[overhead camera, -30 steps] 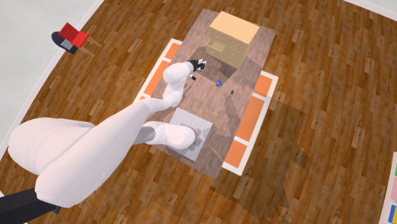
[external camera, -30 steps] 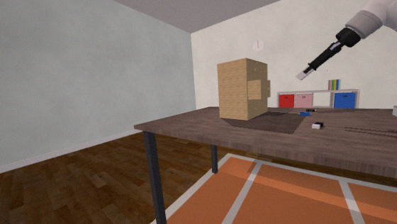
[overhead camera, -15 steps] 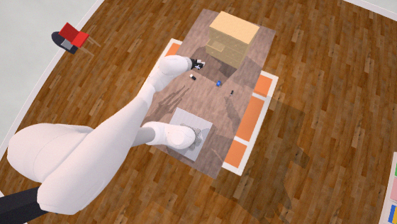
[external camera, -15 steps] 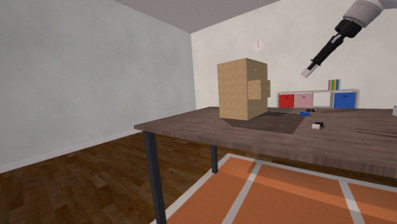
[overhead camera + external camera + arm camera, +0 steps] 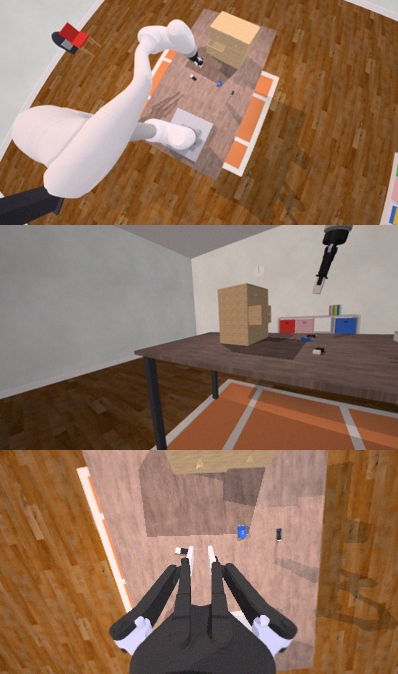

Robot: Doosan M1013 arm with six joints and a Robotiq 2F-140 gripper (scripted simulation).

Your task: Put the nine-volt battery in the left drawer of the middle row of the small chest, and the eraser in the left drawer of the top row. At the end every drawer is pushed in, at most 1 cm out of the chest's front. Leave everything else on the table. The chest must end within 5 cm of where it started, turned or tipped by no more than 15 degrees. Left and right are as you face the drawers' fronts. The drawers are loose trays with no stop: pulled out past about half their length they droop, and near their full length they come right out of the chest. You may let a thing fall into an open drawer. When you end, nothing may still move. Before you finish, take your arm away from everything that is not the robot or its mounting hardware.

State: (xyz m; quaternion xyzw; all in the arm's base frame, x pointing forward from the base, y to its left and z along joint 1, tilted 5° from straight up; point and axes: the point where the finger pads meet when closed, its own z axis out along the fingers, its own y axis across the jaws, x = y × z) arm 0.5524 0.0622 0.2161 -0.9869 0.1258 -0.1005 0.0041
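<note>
Now: the blue nine-volt battery 26 cm below my hand, 18 cm to the right of it and 3 cm ahead of it. Also, from my hand: eraser 27 cm below, 8 cm to the left, 1 cm ahead.
</note>
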